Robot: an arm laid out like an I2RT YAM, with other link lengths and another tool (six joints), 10 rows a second.
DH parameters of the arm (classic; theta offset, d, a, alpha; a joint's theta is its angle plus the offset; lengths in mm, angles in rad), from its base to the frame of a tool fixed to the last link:
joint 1: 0 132.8 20.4 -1.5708
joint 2: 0 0 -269.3 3.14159
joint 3: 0.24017 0 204.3 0
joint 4: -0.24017 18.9 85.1 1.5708
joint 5: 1.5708 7.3 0 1.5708
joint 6: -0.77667 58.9 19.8 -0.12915
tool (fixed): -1.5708 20.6 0 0
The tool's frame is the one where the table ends.
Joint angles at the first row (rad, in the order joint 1, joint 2, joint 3, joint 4, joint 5, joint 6):
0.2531, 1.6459, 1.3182, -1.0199, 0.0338, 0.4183
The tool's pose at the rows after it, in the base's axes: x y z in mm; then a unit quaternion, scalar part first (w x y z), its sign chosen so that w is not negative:
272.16, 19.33, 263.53, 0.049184, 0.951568, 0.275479, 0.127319
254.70, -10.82, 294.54, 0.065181, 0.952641, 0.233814, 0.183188
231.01, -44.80, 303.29, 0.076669, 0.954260, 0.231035, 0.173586
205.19, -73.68, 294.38, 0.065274, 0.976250, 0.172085, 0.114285
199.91, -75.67, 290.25, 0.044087, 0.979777, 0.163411, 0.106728
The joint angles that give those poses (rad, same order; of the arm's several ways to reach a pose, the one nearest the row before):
0.2230, 1.5227, 1.3540, -1.0195, 0.0376, 0.4179
0.1192, 1.3998, 1.3613, -1.0294, 0.0353, 0.3912
-0.0360, 1.3353, 1.3613, -1.1064, -0.0116, 0.2531
-0.1818, 1.3350, 1.3578, -1.2220, -0.0238, 0.2394
-0.2104, 1.3350, 1.3483, -1.2419, -0.0628, 0.2386

